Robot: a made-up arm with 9 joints.
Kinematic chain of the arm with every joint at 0, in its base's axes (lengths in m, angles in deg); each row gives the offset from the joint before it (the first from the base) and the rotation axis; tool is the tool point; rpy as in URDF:
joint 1: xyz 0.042 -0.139 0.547 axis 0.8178 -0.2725 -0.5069
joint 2: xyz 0 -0.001 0.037 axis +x
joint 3: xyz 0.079 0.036 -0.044 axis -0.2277 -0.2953 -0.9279
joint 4: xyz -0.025 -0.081 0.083 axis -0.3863 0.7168 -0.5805
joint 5: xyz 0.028 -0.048 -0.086 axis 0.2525 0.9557 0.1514
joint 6: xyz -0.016 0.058 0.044 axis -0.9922 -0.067 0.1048
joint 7: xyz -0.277 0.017 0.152 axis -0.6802 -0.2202 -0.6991
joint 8: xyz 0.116 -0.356 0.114 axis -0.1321 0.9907 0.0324
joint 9: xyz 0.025 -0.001 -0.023 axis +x
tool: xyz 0.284 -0.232 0.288 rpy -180 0 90
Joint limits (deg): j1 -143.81..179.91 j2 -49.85..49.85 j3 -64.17..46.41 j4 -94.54..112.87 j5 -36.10..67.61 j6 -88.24..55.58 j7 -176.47..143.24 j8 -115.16..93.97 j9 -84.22..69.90
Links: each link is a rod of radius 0.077 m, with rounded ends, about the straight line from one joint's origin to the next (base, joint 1, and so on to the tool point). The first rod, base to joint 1, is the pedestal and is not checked.
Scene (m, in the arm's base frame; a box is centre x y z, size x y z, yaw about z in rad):
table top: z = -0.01
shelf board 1: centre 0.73 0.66 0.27 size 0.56 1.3 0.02 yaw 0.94
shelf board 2: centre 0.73 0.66 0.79 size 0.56 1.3 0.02 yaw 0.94
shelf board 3: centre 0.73 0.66 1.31 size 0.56 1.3 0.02 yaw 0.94
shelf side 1: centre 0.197 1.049 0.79 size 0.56 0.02 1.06 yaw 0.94
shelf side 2: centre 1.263 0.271 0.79 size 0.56 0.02 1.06 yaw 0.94
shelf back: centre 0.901 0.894 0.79 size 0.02 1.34 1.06 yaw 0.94
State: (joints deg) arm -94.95 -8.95 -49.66 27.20 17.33 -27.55 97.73 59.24 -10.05
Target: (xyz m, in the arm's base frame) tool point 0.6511 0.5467 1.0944
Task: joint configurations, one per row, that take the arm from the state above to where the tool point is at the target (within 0.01 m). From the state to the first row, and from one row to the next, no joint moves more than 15 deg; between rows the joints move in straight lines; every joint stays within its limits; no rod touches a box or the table.
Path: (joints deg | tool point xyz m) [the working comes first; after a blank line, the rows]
Joints at the target: -82.06 -2.54 -40.11 22.08 8.16 -33.90 96.46 63.86 -5.67
Straight joint move there: touches shelf board 2.

1: -98.59 -11.85 -46.14 29.15 14.19 -25.05 90.76 63.43 -23.30 | 0.5050 0.7602 0.4813
2: -102.22 -14.75 -42.62 31.10 11.05 -22.55 83.79 67.62 -36.55 | 0.4503 0.6832 0.4682
3: -105.86 -17.65 -39.10 33.05 7.91 -20.05 76.82 71.81 -49.80 | 0.3873 0.5941 0.4676
4: -109.49 -20.55 -35.58 35.00 4.76 -17.55 69.85 75.99 -63.05 | 0.3164 0.4962 0.4804
5: -113.13 -23.46 -32.07 36.95 1.62 -15.06 62.88 80.18 -76.31 | 0.2386 0.3934 0.5065
6: -104.07 -18.05 -28.93 33.74 0.46 -20.68 67.59 80.42 -66.24 | 0.3255 0.4213 0.6775
7: -95.00 -12.65 -25.80 30.52 -0.71 -26.31 72.31 80.65 -56.18 | 0.3969 0.3767 0.8838
8: -85.94 -7.25 -22.66 27.31 -1.87 -31.93 77.03 80.89 -46.12 | 0.4330 0.2482 1.0944
9: -84.65 -5.68 -28.48 25.57 1.47 -32.59 83.50 75.21 -32.63 | 0.5217 0.3545 1.1121
10: -83.36 -4.11 -34.30 23.82 4.81 -33.24 89.98 69.53 -19.15 | 0.5949 0.4559 1.1106
11: -82.06 -2.54 -40.11 22.08 8.16 -33.90 96.46 63.86 -5.67 | 0.6511 0.5466 1.0945

